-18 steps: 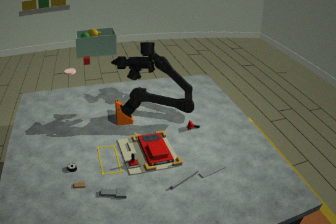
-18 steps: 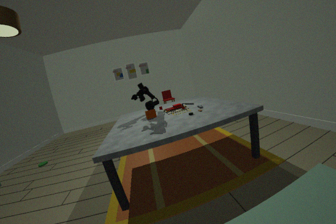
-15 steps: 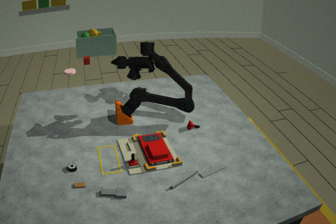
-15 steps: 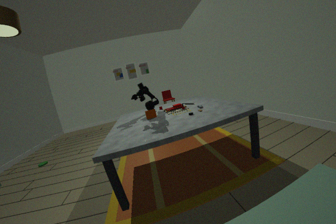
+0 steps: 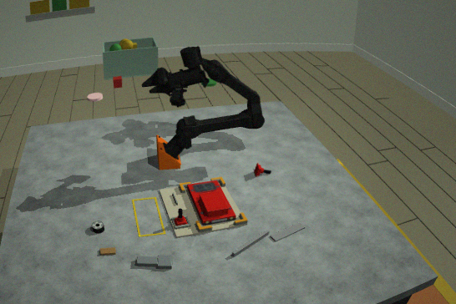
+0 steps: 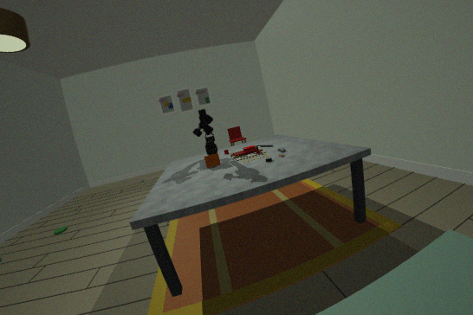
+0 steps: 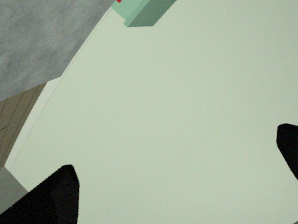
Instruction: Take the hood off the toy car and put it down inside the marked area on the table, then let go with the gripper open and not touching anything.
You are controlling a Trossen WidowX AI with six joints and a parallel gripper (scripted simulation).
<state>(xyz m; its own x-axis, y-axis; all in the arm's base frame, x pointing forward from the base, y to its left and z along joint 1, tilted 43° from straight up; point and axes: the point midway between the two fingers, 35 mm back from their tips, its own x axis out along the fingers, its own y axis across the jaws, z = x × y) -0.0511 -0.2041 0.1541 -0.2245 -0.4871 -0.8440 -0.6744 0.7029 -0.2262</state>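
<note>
Right now my gripper tip is 36 cm short of the red hood, 25 cm above it and 16 cm to the right of it. Round my gripper tip: wooden block (49 cm ahead, 29 cm below, 20 cm to the right); grey bar (54 cm ahead, 29 cm below, 22 cm to the left); black wheel (38 cm ahead, 29 cm below, 23 cm to the right).
</note>
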